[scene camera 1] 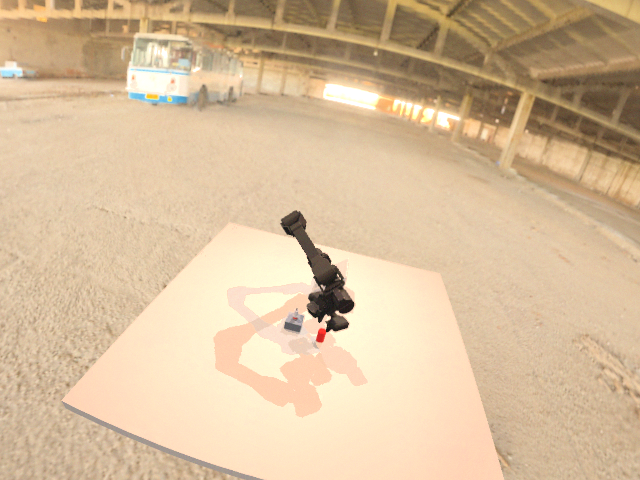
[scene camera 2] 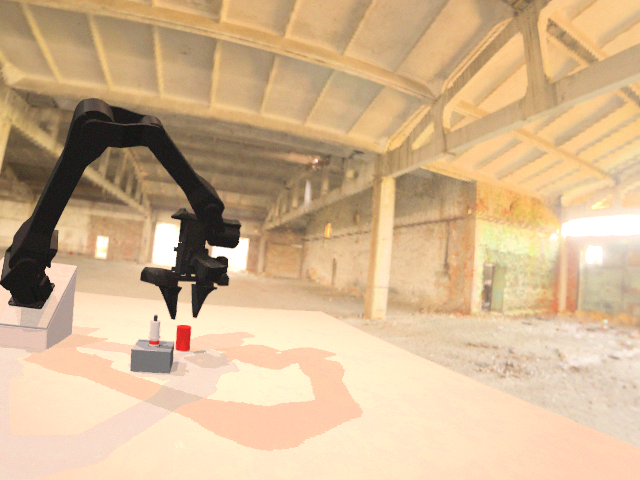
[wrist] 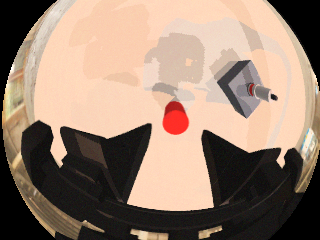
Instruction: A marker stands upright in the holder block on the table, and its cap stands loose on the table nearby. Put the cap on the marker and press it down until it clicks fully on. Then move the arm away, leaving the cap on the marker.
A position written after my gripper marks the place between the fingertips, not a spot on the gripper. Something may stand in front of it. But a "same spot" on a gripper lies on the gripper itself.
my gripper: scene camera 1 323, 327; scene camera 2; wrist
same spot on my gripper: (wrist: 96, 166) = (scene camera 2: 206, 286)
